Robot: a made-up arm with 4 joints. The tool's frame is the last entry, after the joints. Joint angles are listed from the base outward.
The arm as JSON. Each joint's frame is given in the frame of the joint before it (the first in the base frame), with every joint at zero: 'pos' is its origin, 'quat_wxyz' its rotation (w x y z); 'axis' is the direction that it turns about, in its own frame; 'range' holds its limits. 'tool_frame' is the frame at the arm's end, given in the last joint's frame.
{
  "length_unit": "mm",
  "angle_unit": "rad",
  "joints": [
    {
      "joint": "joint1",
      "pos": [
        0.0,
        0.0,
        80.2
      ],
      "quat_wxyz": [
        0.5,
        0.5,
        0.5,
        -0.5
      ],
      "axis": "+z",
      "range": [
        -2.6,
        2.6
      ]
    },
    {
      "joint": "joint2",
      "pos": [
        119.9,
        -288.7,
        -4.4
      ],
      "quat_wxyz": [
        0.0,
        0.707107,
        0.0,
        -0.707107
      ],
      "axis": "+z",
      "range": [
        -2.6,
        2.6
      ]
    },
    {
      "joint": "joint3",
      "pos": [
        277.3,
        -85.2,
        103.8
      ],
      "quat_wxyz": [
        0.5,
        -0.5,
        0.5,
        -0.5
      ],
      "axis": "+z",
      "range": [
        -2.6,
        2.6
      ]
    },
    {
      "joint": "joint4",
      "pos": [
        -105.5,
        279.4,
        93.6
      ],
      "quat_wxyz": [
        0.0,
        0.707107,
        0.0,
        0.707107
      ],
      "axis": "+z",
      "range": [
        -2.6,
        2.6
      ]
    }
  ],
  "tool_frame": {
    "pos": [
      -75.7,
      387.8,
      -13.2
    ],
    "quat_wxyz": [
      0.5,
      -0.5,
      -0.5,
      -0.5
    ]
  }
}
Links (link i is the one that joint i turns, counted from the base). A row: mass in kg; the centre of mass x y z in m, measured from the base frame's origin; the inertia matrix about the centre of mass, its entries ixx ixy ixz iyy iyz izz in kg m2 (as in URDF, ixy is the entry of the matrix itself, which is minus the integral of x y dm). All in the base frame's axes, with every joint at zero. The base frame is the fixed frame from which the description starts. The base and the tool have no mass.
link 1: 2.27; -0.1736 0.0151 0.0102; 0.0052 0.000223 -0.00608 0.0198 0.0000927 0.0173
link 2: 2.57; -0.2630 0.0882 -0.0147; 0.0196 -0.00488 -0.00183 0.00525 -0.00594 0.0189
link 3: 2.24; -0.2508 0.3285 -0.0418; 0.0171 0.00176 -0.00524 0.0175 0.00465 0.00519
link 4: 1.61; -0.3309 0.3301 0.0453; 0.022 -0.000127 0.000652 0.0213 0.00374 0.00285
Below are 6 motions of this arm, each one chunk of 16 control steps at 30 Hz.
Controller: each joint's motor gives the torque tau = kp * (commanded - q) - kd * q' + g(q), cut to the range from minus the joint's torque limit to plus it. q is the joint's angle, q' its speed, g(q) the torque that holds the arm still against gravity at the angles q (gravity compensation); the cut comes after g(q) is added. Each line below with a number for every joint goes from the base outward.
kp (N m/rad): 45 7.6 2.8 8.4
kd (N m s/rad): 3.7 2 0.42 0.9
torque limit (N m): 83 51 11 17
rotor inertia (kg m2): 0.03 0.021 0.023 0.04
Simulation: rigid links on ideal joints. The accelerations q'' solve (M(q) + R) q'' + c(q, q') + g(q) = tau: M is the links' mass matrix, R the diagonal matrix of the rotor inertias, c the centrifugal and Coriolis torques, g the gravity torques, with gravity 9.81 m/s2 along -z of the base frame. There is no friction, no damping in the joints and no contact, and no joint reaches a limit. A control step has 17 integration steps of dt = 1/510 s. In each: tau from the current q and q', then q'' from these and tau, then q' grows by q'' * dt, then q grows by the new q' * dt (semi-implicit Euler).
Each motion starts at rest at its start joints. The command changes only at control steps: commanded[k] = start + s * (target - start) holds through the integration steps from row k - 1 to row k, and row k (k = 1, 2, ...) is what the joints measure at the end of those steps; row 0 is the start. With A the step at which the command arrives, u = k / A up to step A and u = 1 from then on. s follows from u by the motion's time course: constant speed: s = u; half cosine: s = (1 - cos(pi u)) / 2; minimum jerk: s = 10 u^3 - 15 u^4 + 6 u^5; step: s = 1 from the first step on.
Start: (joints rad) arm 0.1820 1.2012 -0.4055 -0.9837
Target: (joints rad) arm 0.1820 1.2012 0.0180 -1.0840
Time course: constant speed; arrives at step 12
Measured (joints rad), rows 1 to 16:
1: 0.1820 1.2010 -0.4047 -0.9840
2: 0.1821 1.2004 -0.4017 -0.9851
3: 0.1822 1.1993 -0.3957 -0.9874
4: 0.1823 1.1975 -0.3862 -0.9911
5: 0.1825 1.1952 -0.3729 -0.9961
6: 0.1829 1.1923 -0.3558 -1.0025
7: 0.1833 1.1889 -0.3351 -1.0102
8: 0.1838 1.1852 -0.3110 -1.0190
9: 0.1845 1.1813 -0.2839 -1.0287
10: 0.1852 1.1774 -0.2542 -1.0390
11: 0.1861 1.1735 -0.2223 -1.0497
12: 0.1871 1.1698 -0.1887 -1.0606
13: 0.1882 1.1665 -0.1547 -1.0712
14: 0.1892 1.1641 -0.1219 -1.0808
15: 0.1902 1.1627 -0.0916 -1.0890
16: 0.1909 1.1624 -0.0645 -1.0954

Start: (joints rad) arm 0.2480 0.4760 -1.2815 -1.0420
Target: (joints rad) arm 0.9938 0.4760 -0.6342 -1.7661
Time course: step
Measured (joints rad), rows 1 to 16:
1: 0.2689 0.4851 -1.2847 -1.0607
2: 0.3236 0.5088 -1.2901 -1.1103
3: 0.4028 0.5442 -1.2939 -1.1841
4: 0.4968 0.5892 -1.2936 -1.2757
5: 0.5968 0.6408 -1.2861 -1.3781
6: 0.6956 0.6955 -1.2680 -1.4838
7: 0.7877 0.7490 -1.2360 -1.5855
8: 0.8698 0.7971 -1.1871 -1.6765
9: 0.9406 0.8360 -1.1193 -1.7520
10: 1.0003 0.8629 -1.0317 -1.8105
11: 1.0505 0.8763 -0.9249 -1.8536
12: 1.0932 0.8766 -0.8017 -1.8855
13: 1.1307 0.8663 -0.6677 -1.9114
14: 1.1646 0.8498 -0.5321 -1.9360
15: 1.1951 0.8328 -0.4059 -1.9614
16: 1.2210 0.8200 -0.2991 -1.9872

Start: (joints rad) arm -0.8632 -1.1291 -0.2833 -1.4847
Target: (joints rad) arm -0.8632 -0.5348 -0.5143 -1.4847
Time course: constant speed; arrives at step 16
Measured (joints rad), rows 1 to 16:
1: -0.8632 -1.1286 -0.2845 -1.4846
2: -0.8630 -1.1267 -0.2883 -1.4844
3: -0.8628 -1.1230 -0.2958 -1.4840
4: -0.8625 -1.1172 -0.3071 -1.4836
5: -0.8621 -1.1092 -0.3223 -1.4833
6: -0.8617 -1.0989 -0.3409 -1.4832
7: -0.8613 -1.0866 -0.3626 -1.4836
8: -0.8610 -1.0722 -0.3867 -1.4845
9: -0.8607 -1.0559 -0.4126 -1.4860
10: -0.8606 -1.0378 -0.4398 -1.4881
11: -0.8605 -1.0182 -0.4676 -1.4908
12: -0.8605 -0.9972 -0.4955 -1.4939
13: -0.8605 -0.9748 -0.5231 -1.4975
14: -0.8604 -0.9512 -0.5501 -1.5013
15: -0.8603 -0.9265 -0.5762 -1.5052
16: -0.8600 -0.9008 -0.6012 -1.5091

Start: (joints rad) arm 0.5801 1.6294 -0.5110 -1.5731
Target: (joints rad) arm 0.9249 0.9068 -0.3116 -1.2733
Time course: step
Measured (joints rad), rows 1 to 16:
1: 0.5851 1.6182 -0.4948 -1.5529
2: 0.5986 1.5913 -0.4561 -1.5034
3: 0.6197 1.5554 -0.4032 -1.4372
4: 0.6469 1.5153 -0.3424 -1.3648
5: 0.6789 1.4742 -0.2783 -1.2941
6: 0.7142 1.4340 -0.2151 -1.2310
7: 0.7512 1.3957 -0.1561 -1.1792
8: 0.7888 1.3595 -0.1047 -1.1409
9: 0.8254 1.3255 -0.0632 -1.1171
10: 0.8602 1.2937 -0.0338 -1.1075
11: 0.8924 1.2641 -0.0176 -1.1110
12: 0.9212 1.2366 -0.0152 -1.1260
13: 0.9465 1.2115 -0.0261 -1.1502
14: 0.9684 1.1887 -0.0491 -1.1812
15: 0.9869 1.1683 -0.0822 -1.2164
16: 1.0025 1.1500 -0.1230 -1.2535

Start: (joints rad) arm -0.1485 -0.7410 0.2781 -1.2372
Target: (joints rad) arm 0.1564 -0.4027 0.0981 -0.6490
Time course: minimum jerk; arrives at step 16
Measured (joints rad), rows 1 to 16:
1: -0.1485 -0.7410 0.2781 -1.2372
2: -0.1481 -0.7408 0.2779 -1.2368
3: -0.1466 -0.7402 0.2770 -1.2354
4: -0.1430 -0.7387 0.2749 -1.2318
5: -0.1359 -0.7357 0.2706 -1.2244
6: -0.1241 -0.7307 0.2633 -1.2114
7: -0.1066 -0.7232 0.2527 -1.1913
8: -0.0831 -0.7132 0.2385 -1.1628
9: -0.0539 -0.7009 0.2214 -1.1254
10: -0.0200 -0.6868 0.2022 -1.0790
11: 0.0170 -0.6715 0.1822 -1.0247
12: 0.0550 -0.6557 0.1629 -0.9640
13: 0.0916 -0.6400 0.1450 -0.8993
14: 0.1243 -0.6247 0.1291 -0.8333
15: 0.1512 -0.6099 0.1150 -0.7690
16: 0.1710 -0.5957 0.1022 -0.7092

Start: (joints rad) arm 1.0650 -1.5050 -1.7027 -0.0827
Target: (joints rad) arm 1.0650 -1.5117 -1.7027 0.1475
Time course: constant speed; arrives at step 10
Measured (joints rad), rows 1 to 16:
1: 1.0651 -1.5050 -1.7027 -0.0820
2: 1.0654 -1.5049 -1.7026 -0.0797
3: 1.0660 -1.5047 -1.7024 -0.0749
4: 1.0667 -1.5044 -1.7022 -0.0671
5: 1.0674 -1.5039 -1.7019 -0.0562
6: 1.0681 -1.5033 -1.7016 -0.0420
7: 1.0687 -1.5026 -1.7011 -0.0247
8: 1.0690 -1.5017 -1.7005 -0.0045
9: 1.0691 -1.5008 -1.6998 0.0183
10: 1.0690 -1.4998 -1.6989 0.0433
11: 1.0685 -1.4988 -1.6978 0.0693
12: 1.0677 -1.4980 -1.6966 0.0948
13: 1.0665 -1.4975 -1.6956 0.1187
14: 1.0651 -1.4974 -1.6947 0.1400
15: 1.0637 -1.4978 -1.6941 0.1581
16: 1.0624 -1.4986 -1.6939 0.1726

